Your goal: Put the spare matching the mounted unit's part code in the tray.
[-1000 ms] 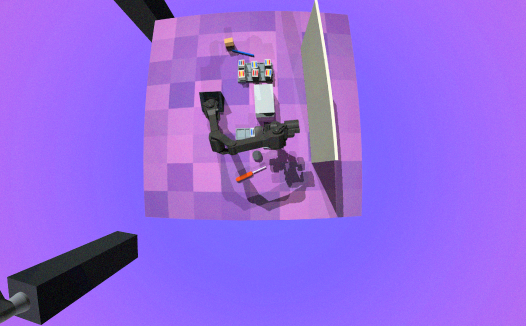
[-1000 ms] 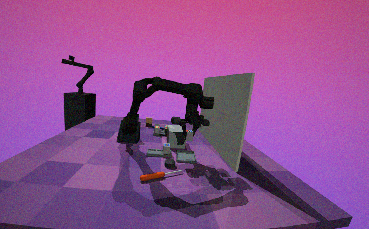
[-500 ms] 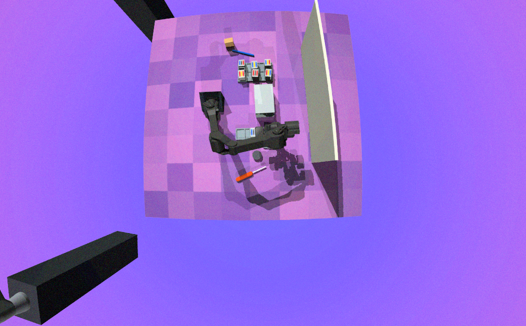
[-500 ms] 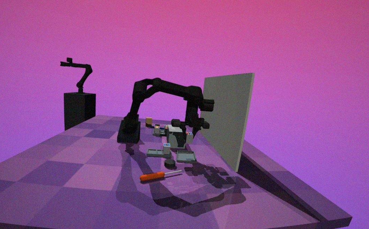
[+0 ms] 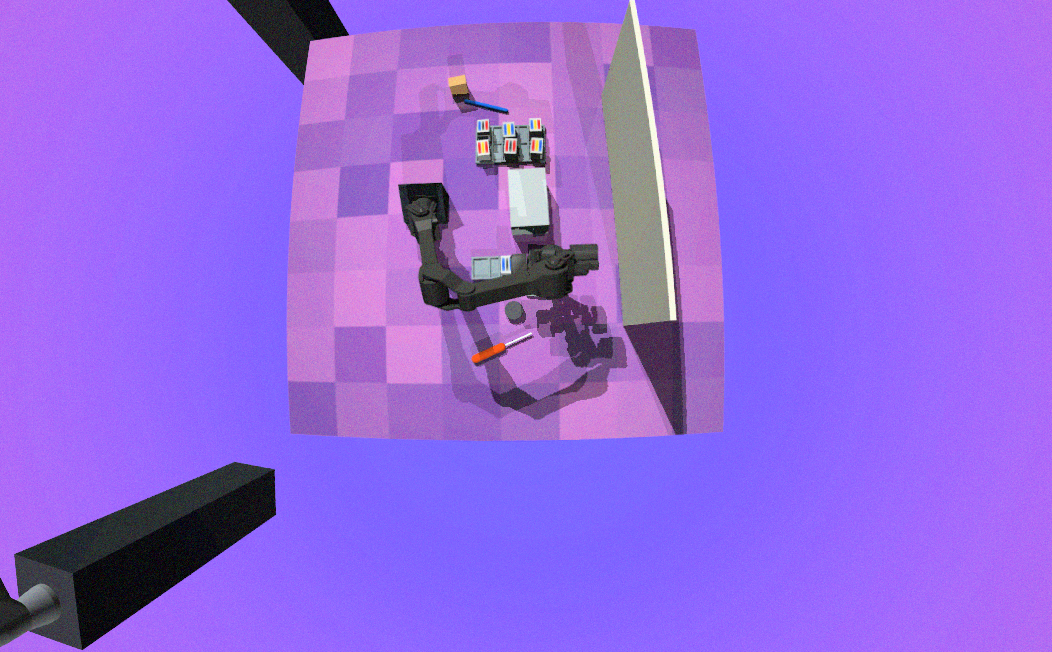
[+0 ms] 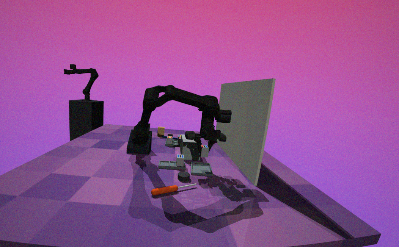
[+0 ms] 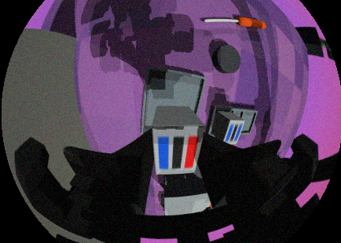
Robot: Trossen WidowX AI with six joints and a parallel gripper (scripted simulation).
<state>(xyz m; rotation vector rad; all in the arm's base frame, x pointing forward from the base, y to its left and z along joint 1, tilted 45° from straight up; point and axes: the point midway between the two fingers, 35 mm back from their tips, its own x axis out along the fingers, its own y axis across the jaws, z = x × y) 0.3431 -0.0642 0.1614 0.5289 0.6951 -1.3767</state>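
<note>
The grey tray is 80 mm below my gripper tip. The rest, counted from my gripper tip: dark puck (110 mm to the right, 80 mm behind, 70 mm below); then tall grey panel (220 mm to the left, 180 mm ahead, 140 mm above); then low grey rack (140 mm behind, 70 mm below, 10 mm to the left).
</note>
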